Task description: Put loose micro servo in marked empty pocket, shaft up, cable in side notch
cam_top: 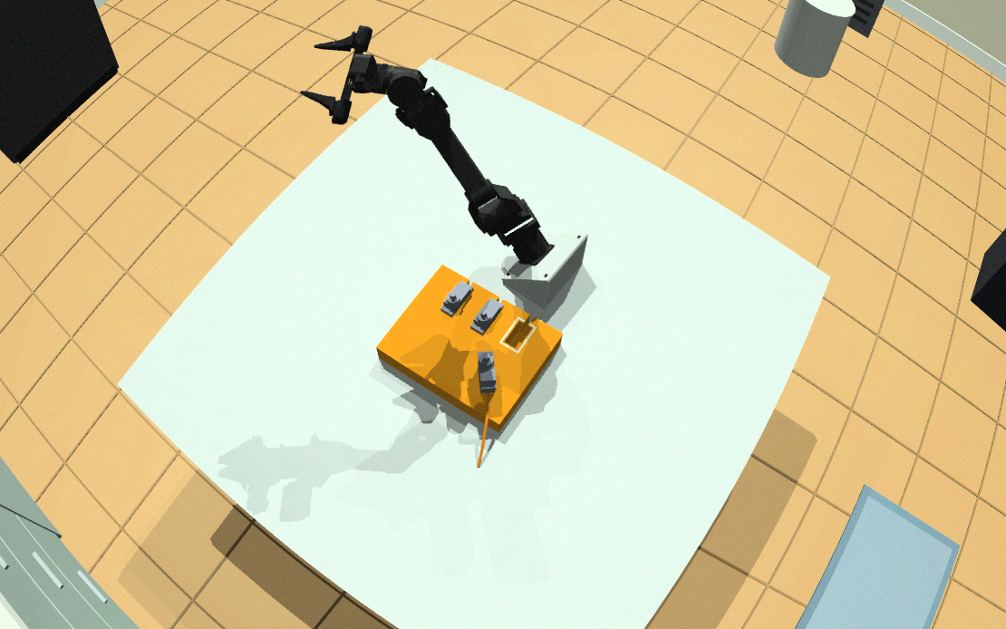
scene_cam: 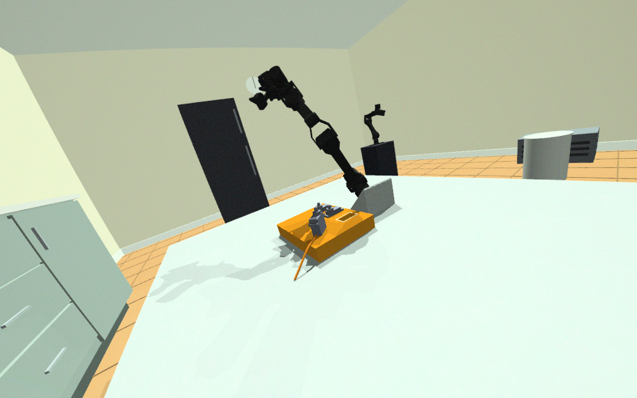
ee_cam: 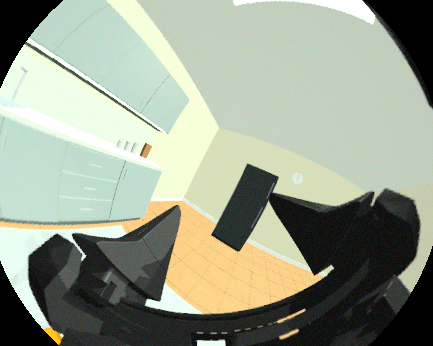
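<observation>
My gripper tip is now 3 cm short of the orange deck, 39 cm to the right of it and 59 cm above it.
</observation>
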